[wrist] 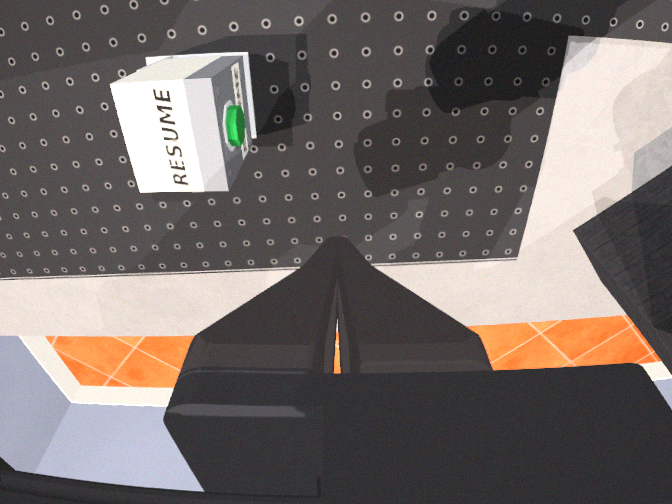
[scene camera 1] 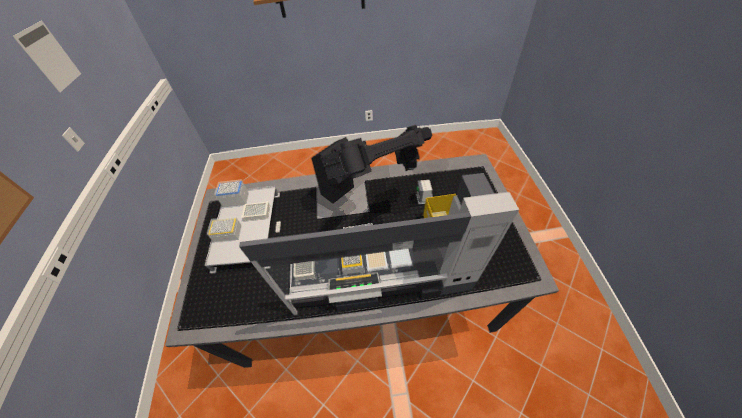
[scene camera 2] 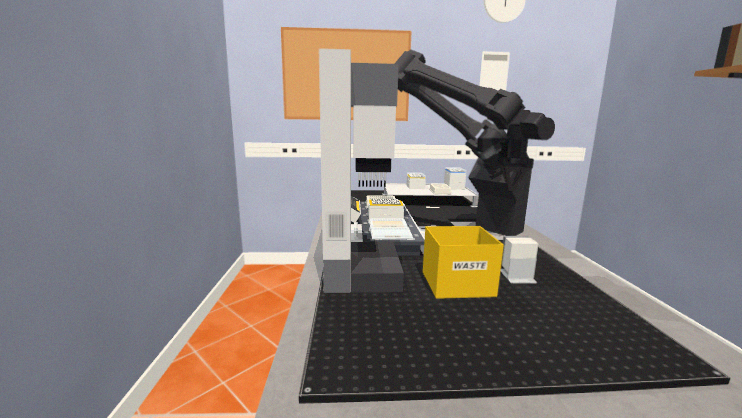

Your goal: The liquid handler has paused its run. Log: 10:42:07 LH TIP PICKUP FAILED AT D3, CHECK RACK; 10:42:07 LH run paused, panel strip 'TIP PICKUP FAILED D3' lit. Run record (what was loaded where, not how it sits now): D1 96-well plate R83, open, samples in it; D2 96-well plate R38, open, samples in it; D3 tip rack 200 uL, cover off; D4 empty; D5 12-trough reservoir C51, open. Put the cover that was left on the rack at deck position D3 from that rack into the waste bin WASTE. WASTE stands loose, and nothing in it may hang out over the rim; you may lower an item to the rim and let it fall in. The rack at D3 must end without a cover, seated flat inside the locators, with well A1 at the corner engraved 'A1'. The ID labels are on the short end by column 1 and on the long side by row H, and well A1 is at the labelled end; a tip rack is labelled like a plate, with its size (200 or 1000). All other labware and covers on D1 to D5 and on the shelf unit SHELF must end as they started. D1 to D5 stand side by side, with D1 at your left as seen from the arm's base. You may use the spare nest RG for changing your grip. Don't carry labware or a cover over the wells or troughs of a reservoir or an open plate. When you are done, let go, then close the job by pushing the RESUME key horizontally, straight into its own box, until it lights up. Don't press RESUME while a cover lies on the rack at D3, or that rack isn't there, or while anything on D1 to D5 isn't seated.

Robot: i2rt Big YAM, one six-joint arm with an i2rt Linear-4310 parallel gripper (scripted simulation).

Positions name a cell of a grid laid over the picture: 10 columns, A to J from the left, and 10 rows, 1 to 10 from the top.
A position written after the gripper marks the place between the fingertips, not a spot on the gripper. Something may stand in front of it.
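Note:
The gripper (scene camera 2: G5) (wrist: F6) shares the scene with a gantry (scene camera 1: E6) and a shelf unit (scene camera 1: D7). A tower (scene camera 2: E2) (scene camera 1: G6) is visible too, as is a white resume box (scene camera 2: H7) (wrist: C3). Scene camera 2 shows a yellow waste bin (scene camera 2: G7), while in the wrist view the bin is out of frame.

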